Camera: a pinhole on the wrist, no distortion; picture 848 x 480 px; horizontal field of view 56.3 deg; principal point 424.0 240.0 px. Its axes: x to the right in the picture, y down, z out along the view. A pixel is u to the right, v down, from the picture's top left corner.
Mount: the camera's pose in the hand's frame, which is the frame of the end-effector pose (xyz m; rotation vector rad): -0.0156 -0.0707 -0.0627 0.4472 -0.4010 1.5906
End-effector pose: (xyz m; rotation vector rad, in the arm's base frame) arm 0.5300 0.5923 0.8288 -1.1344 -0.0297 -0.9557
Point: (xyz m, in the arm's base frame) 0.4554 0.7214 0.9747
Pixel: 570.2 432.9
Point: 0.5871 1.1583 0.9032
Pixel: outside the picture
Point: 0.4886 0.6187 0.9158
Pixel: 711.6 149.2
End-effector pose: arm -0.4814 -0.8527 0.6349 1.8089 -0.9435 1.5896
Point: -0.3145 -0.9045 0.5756
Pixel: 772.0 362.8
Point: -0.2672 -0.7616 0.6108
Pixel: 132.9 332.3
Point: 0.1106 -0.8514 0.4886
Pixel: 275.3 415.6
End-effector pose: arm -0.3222 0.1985 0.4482 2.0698 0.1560 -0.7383
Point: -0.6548 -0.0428 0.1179
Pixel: 640.4 309.4
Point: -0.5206 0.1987 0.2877
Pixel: 460.2 455.5
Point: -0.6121 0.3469 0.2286
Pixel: outside the picture
